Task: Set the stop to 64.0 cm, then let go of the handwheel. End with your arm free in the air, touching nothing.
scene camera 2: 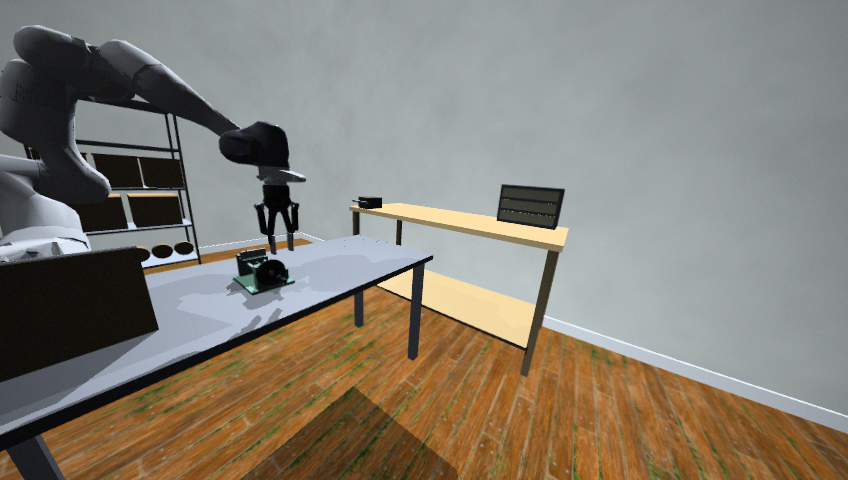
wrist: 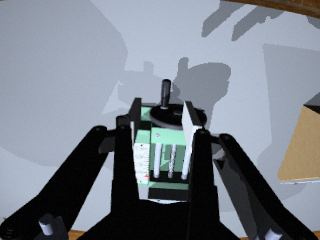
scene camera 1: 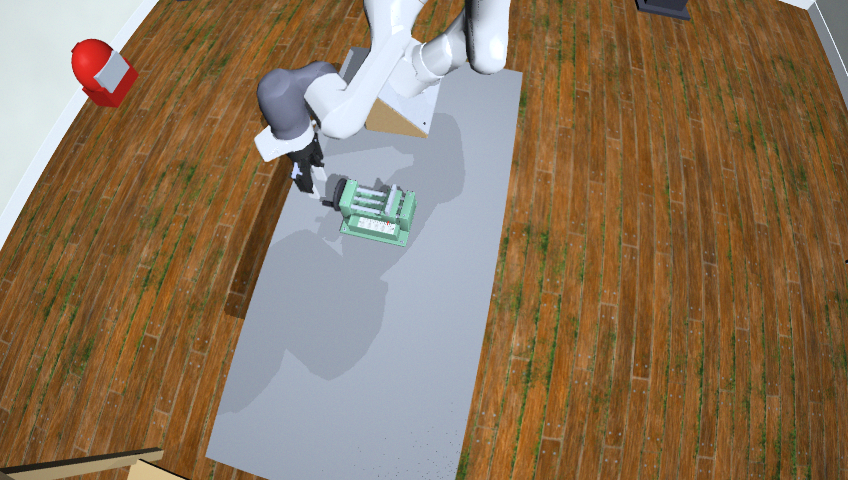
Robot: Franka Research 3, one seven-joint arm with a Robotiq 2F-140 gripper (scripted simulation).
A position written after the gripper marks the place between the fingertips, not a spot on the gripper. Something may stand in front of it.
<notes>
In view: the gripper (scene camera 2: 282,252) and a stop carriage (wrist: 163,189).
The gripper is seen too in the wrist view (wrist: 162,109) and in scene camera 1 (scene camera 1: 318,188).
</notes>
